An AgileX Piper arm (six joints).
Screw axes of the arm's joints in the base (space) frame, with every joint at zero. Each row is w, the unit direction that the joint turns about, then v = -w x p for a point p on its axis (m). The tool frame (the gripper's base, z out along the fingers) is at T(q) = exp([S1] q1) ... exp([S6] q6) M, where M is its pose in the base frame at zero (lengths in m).
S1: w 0 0 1 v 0 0 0
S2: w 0 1 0 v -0.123 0 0
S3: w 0 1 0 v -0.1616 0 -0.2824
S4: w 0.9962 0 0.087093 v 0 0.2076 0
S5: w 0 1 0 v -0.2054 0 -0.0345
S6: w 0.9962 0 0.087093 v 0 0.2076 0
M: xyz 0.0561 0 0.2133 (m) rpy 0 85.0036 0 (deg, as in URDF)
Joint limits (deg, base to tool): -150..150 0..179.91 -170..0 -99.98..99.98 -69.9..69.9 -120..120
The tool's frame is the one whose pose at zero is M.
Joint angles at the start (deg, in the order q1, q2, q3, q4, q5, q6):
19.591 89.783 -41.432 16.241 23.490 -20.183
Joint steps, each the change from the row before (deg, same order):
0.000 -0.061 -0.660 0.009 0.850 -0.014
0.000 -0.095 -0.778 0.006 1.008 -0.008
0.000 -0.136 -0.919 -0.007 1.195 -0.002
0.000 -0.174 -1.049 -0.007 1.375 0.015
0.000 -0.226 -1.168 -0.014 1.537 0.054
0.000 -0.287 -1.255 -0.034 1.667 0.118
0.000 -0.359 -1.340 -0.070 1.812 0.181
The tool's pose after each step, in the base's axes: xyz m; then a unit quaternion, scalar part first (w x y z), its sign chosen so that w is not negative. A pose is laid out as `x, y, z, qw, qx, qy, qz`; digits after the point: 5 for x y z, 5 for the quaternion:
0.25389, 0.10149, 0.16935, 0.19803, -0.22237, 0.95113, 0.08173
0.25533, 0.10244, 0.17244, 0.19690, -0.22377, 0.95088, 0.08363
0.25694, 0.10352, 0.17625, 0.19573, -0.22550, 0.95052, 0.08580
0.25867, 0.10470, 0.18074, 0.19444, -0.22738, 0.95010, 0.08830
0.26045, 0.10596, 0.18598, 0.19320, -0.22929, 0.94963, 0.09109
0.26216, 0.10722, 0.19189, 0.19207, -0.23107, 0.94914, 0.09405
0.26371, 0.10843, 0.19854, 0.19099, -0.23285, 0.94862, 0.09709

